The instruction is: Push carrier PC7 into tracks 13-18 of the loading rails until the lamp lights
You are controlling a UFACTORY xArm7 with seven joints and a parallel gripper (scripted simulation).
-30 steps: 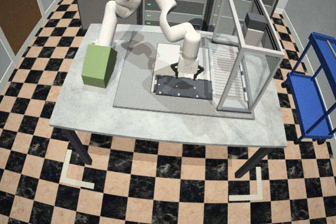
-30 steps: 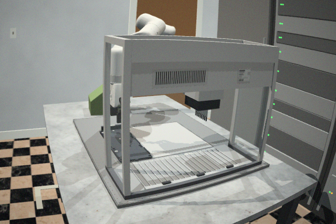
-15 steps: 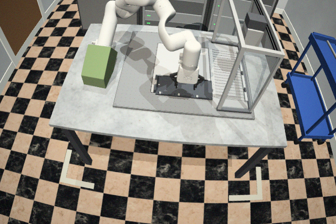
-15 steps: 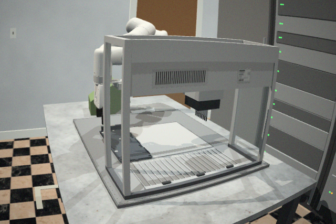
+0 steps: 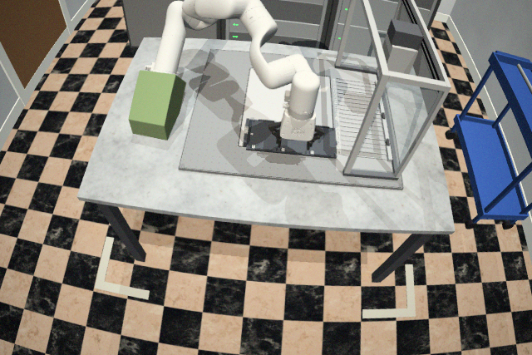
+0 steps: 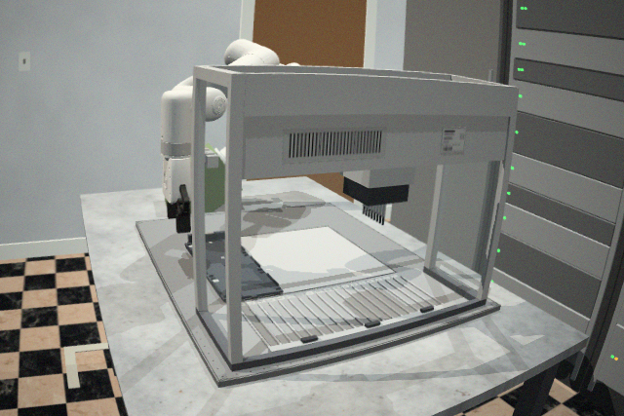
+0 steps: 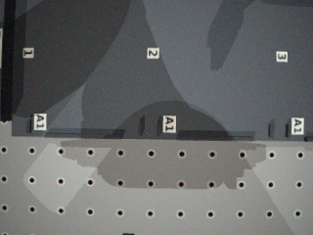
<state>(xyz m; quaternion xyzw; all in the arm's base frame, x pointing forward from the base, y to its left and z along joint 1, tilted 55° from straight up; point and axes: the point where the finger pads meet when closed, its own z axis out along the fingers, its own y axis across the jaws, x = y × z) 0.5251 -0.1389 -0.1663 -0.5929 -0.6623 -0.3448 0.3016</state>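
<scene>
Right now my hand is 1 cm past the carrier PC7, 12 cm to the right of it and 11 cm above it.
</scene>
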